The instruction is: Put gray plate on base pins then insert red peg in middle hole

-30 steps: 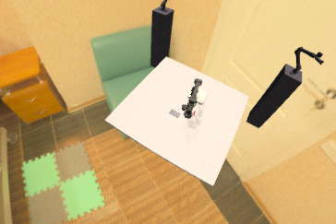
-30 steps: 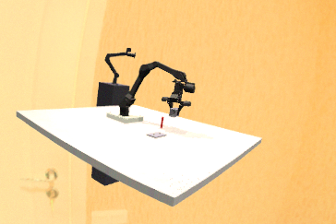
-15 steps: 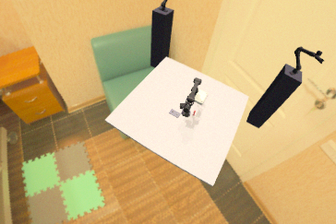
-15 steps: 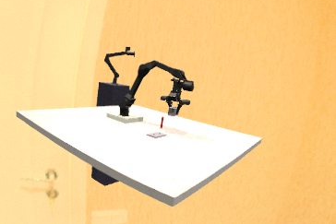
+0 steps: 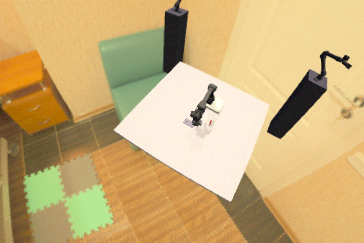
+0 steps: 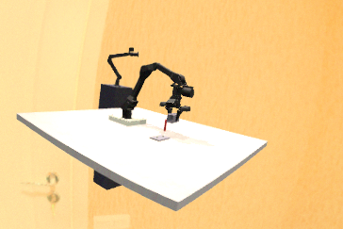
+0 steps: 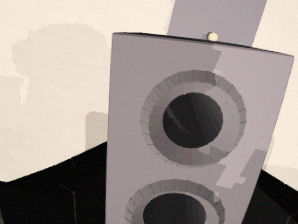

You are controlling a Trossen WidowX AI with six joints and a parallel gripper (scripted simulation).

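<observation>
My gripper tip is 100 mm above the gray base, 80 mm to the left of it and 20 mm past it. Also, from my gripper tip: gray plate 30 mm above.
</observation>
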